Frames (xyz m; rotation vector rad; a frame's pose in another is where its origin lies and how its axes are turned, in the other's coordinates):
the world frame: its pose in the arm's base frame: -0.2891 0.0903 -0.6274 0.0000 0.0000 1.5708
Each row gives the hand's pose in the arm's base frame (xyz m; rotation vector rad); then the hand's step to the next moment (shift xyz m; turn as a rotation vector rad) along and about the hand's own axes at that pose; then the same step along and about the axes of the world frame.
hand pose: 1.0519 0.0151 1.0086 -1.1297 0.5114 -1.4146
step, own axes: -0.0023 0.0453 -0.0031 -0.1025 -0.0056 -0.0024
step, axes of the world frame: -0.0083 -0.0198 -0.0401 0.0957 0.0218 -0.0302
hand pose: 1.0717 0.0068 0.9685 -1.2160 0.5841 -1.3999
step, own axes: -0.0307 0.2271 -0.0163 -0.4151 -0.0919 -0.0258
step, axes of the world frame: -0.0311 -0.0743 -0.2152 0.3996 0.1314 -0.0672
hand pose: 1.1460 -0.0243 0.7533 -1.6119 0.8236 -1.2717
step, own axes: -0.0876 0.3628 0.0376 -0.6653 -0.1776 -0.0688
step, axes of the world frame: -0.0493 -0.0243 -0.3711 0.6452 0.2379 -0.0777
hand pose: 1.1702 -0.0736 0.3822 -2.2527 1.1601 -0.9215
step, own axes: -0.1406 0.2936 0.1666 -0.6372 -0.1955 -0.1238
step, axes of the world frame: -0.0313 0.0960 -0.3515 0.6273 0.2565 -0.0188
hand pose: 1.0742 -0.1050 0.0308 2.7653 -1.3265 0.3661
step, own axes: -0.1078 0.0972 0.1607 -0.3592 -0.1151 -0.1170
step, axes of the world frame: -0.0030 0.1099 -0.1866 0.3637 0.1497 0.0355
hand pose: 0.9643 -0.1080 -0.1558 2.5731 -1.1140 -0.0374
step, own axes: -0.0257 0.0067 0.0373 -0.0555 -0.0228 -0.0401
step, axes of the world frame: 0.0031 0.0283 -0.0358 0.0659 0.0162 0.0247
